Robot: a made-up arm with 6 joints. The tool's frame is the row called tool. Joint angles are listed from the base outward. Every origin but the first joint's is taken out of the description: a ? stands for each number. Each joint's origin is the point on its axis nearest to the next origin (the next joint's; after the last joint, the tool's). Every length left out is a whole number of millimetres.
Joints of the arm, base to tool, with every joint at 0 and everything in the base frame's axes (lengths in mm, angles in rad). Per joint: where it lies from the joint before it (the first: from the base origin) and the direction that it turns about. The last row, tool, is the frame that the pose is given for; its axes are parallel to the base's.
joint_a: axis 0 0 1 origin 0 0 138
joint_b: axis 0 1 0 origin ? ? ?
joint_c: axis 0 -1 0 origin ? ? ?
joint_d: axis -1 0 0 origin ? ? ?
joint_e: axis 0 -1 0 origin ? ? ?
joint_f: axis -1 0 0 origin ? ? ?
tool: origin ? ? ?
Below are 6 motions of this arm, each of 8 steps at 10 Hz.
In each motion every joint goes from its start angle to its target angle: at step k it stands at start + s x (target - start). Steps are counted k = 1, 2, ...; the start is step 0. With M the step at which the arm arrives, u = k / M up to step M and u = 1 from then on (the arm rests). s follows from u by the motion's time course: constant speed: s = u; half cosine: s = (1 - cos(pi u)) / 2; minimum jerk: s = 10 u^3 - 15 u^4 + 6 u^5.
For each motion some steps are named. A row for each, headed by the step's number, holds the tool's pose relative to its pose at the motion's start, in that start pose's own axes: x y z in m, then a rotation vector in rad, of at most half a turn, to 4 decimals.
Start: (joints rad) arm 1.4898 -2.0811 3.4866 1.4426 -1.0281 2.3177
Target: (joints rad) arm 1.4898 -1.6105 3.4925 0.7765 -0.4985 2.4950
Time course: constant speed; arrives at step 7
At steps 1, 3, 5, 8:
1: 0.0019 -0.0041 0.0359 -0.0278 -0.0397 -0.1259
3: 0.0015 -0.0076 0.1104 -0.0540 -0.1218 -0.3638
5: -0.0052 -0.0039 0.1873 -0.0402 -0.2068 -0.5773
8: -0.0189 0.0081 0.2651 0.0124 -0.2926 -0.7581

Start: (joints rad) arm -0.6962 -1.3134 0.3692 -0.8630 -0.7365 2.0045
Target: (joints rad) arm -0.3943 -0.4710 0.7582 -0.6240 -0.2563 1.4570
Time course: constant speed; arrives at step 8
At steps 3, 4, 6, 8:
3: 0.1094 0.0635 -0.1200 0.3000 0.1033 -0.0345
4: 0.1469 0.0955 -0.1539 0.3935 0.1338 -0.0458
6: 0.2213 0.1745 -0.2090 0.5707 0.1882 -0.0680
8: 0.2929 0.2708 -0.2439 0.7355 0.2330 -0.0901

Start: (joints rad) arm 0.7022 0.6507 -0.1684 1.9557 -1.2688 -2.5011
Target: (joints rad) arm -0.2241 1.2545 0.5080 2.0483 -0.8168 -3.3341
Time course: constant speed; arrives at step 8
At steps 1, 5, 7, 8:
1: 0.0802 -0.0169 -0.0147 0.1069 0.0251 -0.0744
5: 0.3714 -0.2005 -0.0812 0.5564 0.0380 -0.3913
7: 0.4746 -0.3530 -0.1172 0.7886 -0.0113 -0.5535
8: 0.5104 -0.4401 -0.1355 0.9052 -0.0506 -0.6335

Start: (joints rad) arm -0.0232 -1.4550 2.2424 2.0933 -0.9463 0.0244
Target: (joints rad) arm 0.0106 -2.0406 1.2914 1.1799 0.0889 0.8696
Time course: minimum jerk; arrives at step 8
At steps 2, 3, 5, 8:
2: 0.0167 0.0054 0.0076 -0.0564 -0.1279 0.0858
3: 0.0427 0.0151 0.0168 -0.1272 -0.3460 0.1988
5: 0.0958 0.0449 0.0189 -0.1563 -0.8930 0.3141
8: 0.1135 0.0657 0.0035 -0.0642 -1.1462 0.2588

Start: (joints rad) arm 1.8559 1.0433 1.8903 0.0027 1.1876 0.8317
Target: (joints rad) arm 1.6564 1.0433 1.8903 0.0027 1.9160 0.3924
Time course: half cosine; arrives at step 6
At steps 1, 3, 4, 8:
1: 0.0006 -0.0070 -0.0059 0.0176 -0.0379 -0.0313
3: 0.0055 -0.0538 -0.0422 0.1371 -0.3131 -0.1951
4: 0.0094 -0.0820 -0.0614 0.2088 -0.4918 -0.2575
8: 0.0141 -0.1110 -0.0793 0.2811 -0.6820 -0.2947

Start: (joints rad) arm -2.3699 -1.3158 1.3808 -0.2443 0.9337 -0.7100
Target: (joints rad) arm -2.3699 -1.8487 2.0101 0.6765 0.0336 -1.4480
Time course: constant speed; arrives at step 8
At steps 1, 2, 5, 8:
1: 0.0852 0.0685 0.0397 0.0395 0.0503 0.0977
2: 0.1586 0.1453 0.0879 0.0560 0.0931 0.1801
5: 0.2932 0.4066 0.2721 0.0101 0.1325 0.3260
8: 0.2848 0.6730 0.4838 -0.0611 -0.0277 0.3433

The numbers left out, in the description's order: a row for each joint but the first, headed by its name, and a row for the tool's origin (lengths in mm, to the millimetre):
joint_b: 0 0 0
joint_c: 0 0 355
joint_d: 567 0 0
joint_e: 0 -94 0
joint_f: 0 0 0
tool: 0 0 0

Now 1 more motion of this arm.
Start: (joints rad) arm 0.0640 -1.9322 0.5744 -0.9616 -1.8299 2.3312
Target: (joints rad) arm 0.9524 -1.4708 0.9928 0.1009 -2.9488 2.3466
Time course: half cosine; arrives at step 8
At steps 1, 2, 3, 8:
1: -0.0213 0.0148 -0.0122 0.0217 -0.0042 0.0258
2: -0.0786 0.0619 -0.0458 0.0909 -0.0240 0.0972
3: -0.1542 0.1446 -0.0928 0.2113 -0.0778 0.1965
8: -0.2984 0.5970 -0.2364 0.8014 -0.6674 0.4664

